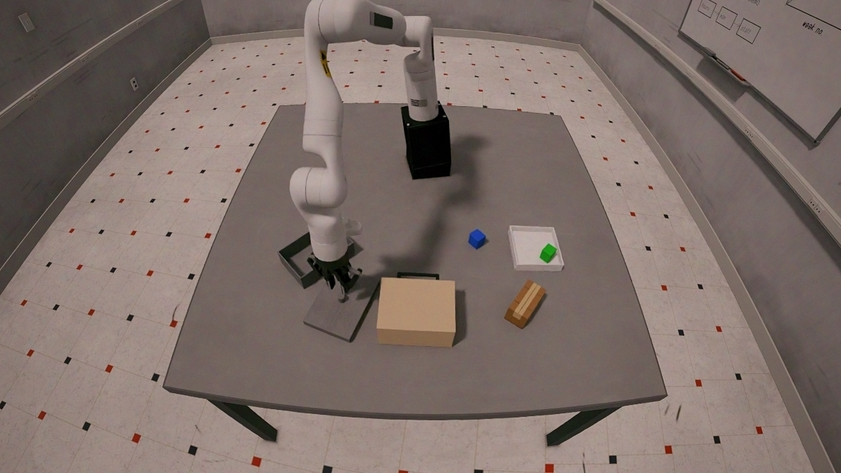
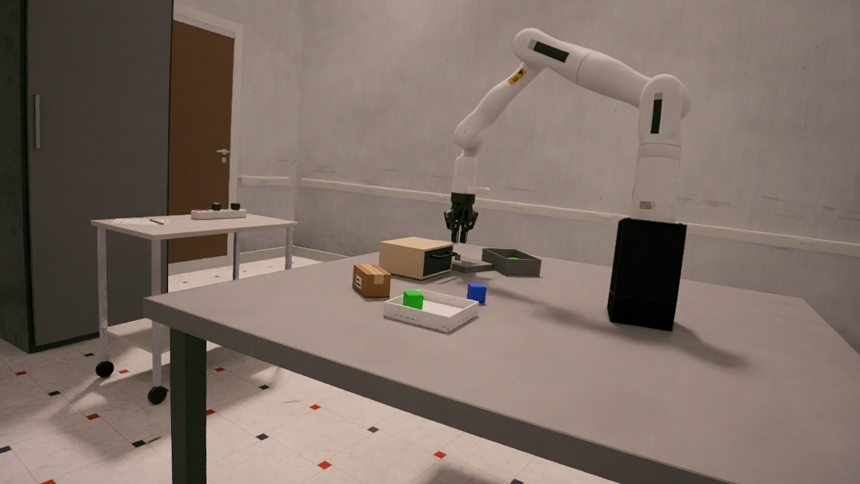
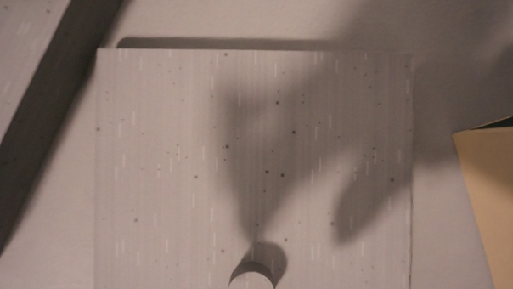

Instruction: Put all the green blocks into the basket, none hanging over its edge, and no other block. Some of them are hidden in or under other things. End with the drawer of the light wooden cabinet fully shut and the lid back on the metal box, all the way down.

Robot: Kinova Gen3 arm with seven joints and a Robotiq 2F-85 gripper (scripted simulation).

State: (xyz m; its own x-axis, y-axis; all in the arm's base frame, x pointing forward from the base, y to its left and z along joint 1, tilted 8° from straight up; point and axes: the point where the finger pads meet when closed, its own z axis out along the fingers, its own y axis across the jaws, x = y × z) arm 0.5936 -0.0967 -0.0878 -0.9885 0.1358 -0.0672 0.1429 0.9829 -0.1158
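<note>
Now: the metal box 120 mm behind my hand, 120 mm to the right of it and 60 mm below it. The rest, counted from my hand: light wooden cabinet: 190 mm to the left, 50 mm below; then lid: 80 mm below; then drawer: 20 mm behind, 190 mm to the left, 50 mm below.
</note>
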